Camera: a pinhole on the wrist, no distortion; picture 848 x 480 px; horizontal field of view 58.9 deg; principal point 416.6 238.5 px. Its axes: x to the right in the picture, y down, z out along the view. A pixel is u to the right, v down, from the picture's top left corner.
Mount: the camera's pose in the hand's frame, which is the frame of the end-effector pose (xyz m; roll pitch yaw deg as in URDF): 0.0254 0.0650 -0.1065 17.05 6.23 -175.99
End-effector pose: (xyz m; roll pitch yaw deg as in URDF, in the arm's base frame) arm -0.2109 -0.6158 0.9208 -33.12 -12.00 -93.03
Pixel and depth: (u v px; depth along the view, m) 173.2 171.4 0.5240
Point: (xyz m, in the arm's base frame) 0.2274 -0.7253 1.1271
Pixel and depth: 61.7 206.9 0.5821
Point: 0.2651 -0.8108 1.2060
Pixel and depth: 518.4 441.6 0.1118
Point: -0.1514 -0.6230 0.8902
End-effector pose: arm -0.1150 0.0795 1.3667 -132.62 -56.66 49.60
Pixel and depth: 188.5 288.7 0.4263
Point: 0.0130 0.4185 1.2643
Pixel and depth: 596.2 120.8 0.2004
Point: -0.0095 0.1269 1.2404
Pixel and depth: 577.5 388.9 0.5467
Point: -0.1550 0.4103 1.0328
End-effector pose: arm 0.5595 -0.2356 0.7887 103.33 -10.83 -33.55
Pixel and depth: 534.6 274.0 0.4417
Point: 0.2768 -0.4582 0.8586
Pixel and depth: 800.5 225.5 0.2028
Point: 0.4050 -0.2525 0.8664
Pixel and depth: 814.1 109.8 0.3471
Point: 0.2426 -0.3003 0.9075
